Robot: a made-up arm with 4 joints.
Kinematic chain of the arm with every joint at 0, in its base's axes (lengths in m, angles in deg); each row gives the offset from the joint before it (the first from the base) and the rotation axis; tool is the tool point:
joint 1: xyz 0 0 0.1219 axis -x
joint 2: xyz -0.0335 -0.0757 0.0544 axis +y
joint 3: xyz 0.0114 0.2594 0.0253 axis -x
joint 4: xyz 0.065 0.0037 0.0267 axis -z
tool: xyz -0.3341 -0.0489 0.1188
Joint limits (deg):
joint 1: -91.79..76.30
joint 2: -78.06..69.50
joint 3: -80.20..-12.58
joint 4: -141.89..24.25
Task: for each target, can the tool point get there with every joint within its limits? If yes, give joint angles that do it. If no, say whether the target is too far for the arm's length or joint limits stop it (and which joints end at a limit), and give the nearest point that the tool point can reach.
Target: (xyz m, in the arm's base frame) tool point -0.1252 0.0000 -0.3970
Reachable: no: joint limits stop it (at a limit: joint 2, joint 3) | nearest point -0.0580 0.0000 -0.1965 | short by 0.211 m
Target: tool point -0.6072 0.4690 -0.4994
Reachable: no: too far | nearest point -0.3184 0.2337 -0.0744 | short by 0.565 m
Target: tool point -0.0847 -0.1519 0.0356
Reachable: yes | joints -55.30 2.40 -26.27 -59.32
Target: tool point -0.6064 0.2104 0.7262
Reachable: no: too far | nearest point -0.2935 0.1099 0.4376 | short by 0.437 m
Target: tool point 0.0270 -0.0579 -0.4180
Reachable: no: joint limits stop it (at a limit: joint 3, joint 4) | nearest point 0.0054 -0.0352 -0.2060 | short by 0.214 m
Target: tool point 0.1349 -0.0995 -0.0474
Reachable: yes | joints -11.32 54.72 -28.25 -114.87
